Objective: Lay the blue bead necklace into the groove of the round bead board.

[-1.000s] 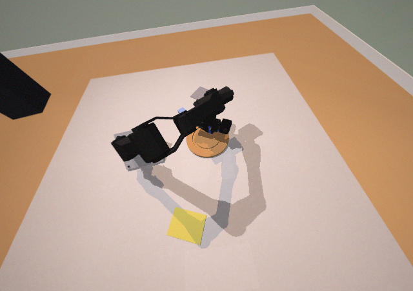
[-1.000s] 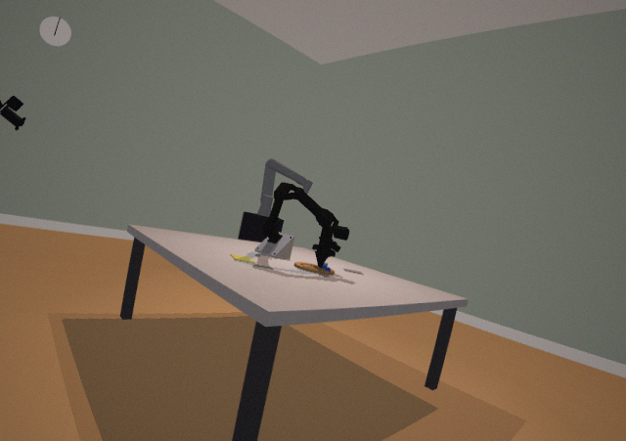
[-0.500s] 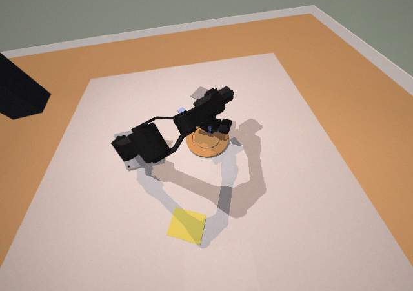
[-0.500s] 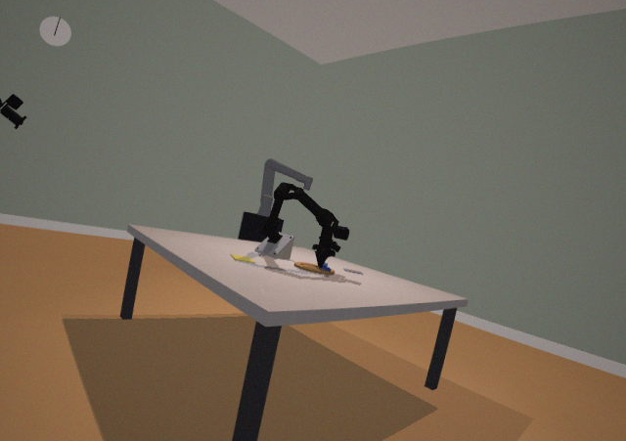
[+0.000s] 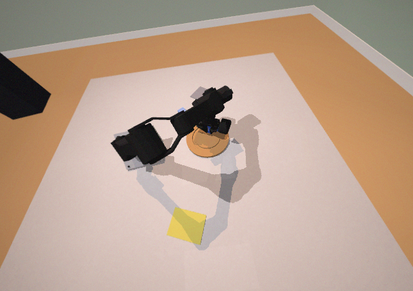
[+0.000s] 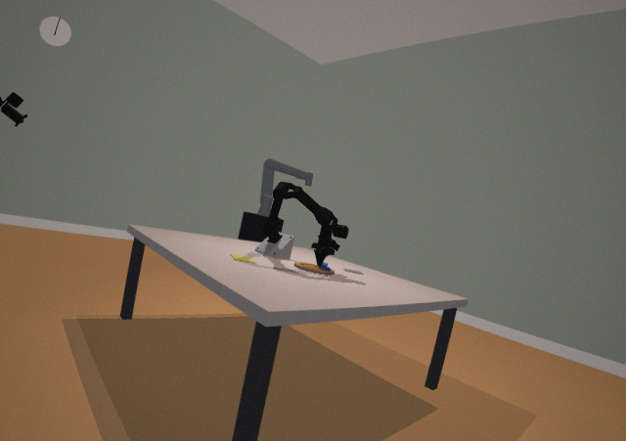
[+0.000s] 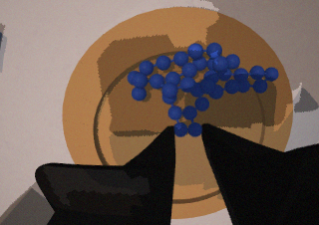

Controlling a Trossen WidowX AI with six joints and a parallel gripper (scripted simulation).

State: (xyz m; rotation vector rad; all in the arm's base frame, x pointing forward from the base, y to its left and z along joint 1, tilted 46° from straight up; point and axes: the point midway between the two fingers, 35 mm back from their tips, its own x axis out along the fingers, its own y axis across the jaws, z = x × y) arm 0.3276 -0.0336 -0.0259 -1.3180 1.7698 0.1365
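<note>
My gripper tip is now 10 mm past the round bead board, 10 mm to the left of it and 10 mm above it. The rest, counted from my gripper tip: yellow square patch 180 mm behind, 340 mm to the right, 20 mm below; flat grey tile 30 mm ahead, 290 mm to the left, 20 mm below; light blue cube 100 mm behind, 180 mm to the left, 10 mm below.
</note>
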